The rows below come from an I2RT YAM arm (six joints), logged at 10 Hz.
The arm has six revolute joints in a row. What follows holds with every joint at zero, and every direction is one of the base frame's. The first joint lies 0.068 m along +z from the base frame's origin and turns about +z. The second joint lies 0.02 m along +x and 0.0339 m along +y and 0.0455 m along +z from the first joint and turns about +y. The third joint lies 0.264 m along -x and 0.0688 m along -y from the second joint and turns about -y. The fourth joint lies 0.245 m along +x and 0.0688 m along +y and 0.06 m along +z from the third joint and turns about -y. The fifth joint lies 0.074 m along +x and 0.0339 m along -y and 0.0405 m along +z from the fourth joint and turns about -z. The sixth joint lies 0.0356 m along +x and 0.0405 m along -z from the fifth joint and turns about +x. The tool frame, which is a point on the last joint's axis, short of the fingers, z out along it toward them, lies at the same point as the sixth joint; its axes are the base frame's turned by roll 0, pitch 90 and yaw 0 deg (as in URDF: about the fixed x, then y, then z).
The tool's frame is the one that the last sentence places.
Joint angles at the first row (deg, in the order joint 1, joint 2, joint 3, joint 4, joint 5, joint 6):
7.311, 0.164, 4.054, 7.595, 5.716, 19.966
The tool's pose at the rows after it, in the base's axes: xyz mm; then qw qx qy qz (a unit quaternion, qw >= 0):
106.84 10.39 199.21 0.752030 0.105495 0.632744 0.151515
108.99 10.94 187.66 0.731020 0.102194 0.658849 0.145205
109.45 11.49 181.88 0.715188 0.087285 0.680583 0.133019
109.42 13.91 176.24 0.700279 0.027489 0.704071 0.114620
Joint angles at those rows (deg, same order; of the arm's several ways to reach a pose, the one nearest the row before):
7.310, 0.164, 1.453, 8.951, 5.299, 19.901
7.311, 0.168, 0.448, 6.113, 4.863, 19.507
7.310, 0.164, 0.448, 3.071, 4.075, 17.606
7.333, 0.166, 0.447, 0.123, 0.273, 11.530

